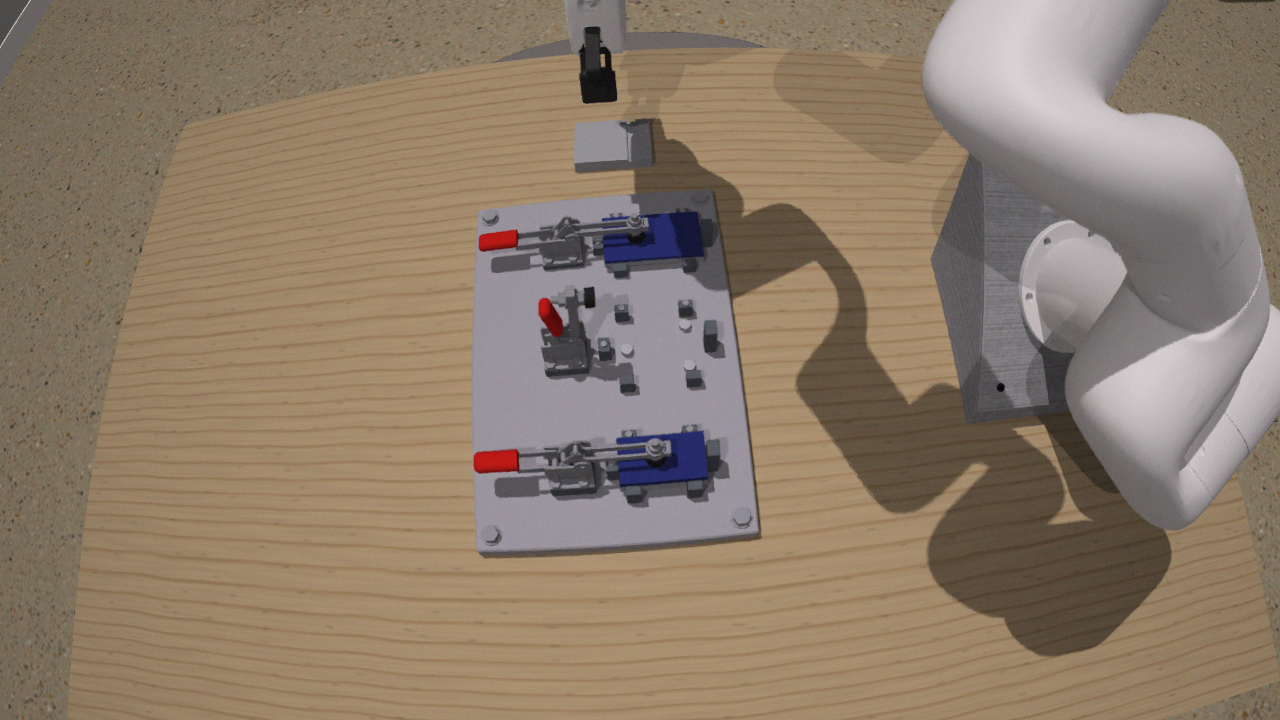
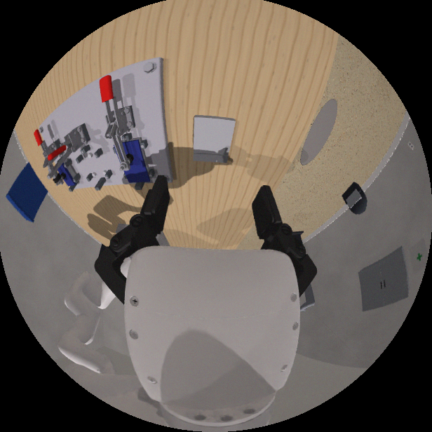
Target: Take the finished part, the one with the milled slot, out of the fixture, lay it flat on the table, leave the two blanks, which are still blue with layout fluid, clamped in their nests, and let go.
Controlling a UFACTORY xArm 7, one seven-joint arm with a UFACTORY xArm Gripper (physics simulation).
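Places are measured from the arm's base along level axes (x back, y down, z right), in millimetres.
Where they show: gripper, between the fingertips: (image 1: 600, 69); arm's base, origin of its link: (image 1: 1069, 285).
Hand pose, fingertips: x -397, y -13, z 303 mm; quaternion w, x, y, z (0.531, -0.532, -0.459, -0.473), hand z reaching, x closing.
Note:
Each offset is from my fingertips to the top centre of the thing. "spot": to the spot under its first point.
A grey rectangular part @(dx +6, dy +115, dz +0 mm) (image 1: 601, 145) (image 2: 212, 134) lies flat on the table, apart from the fixture plate @(dx -37, dy +115, dz -249 mm) (image 1: 519, 402) (image 2: 150, 95). No slot can be made out on its visible face. My gripper (image 1: 597, 96) (image 2: 213, 189) is open and empty, raised above the table near the part. One blue blank @(dx +24, dy +99, dz -143 mm) (image 1: 675, 237) (image 2: 137, 165) sits clamped in the nest nearest the part. The other blue blank @(dx -3, dy +89, dz -362 mm) (image 1: 684, 470) (image 2: 66, 175) sits clamped in the far nest. The middle nest between them holds no part, and its clamp's red handle @(spot: dx -74, dy +31, dz -253 mm) (image 1: 549, 317) (image 2: 57, 152) stands up.
The toggle clamps with red handles @(spot: dx -116, dy +79, dz -135 mm) (image 1: 498, 240) @(spot: dx -134, dy +68, dz -353 mm) (image 1: 495, 461) lie across the fixture plate, pressing on the blanks. The grey robot base block (image 1: 971, 358) stands at the right. The table edge is close behind the grey part.

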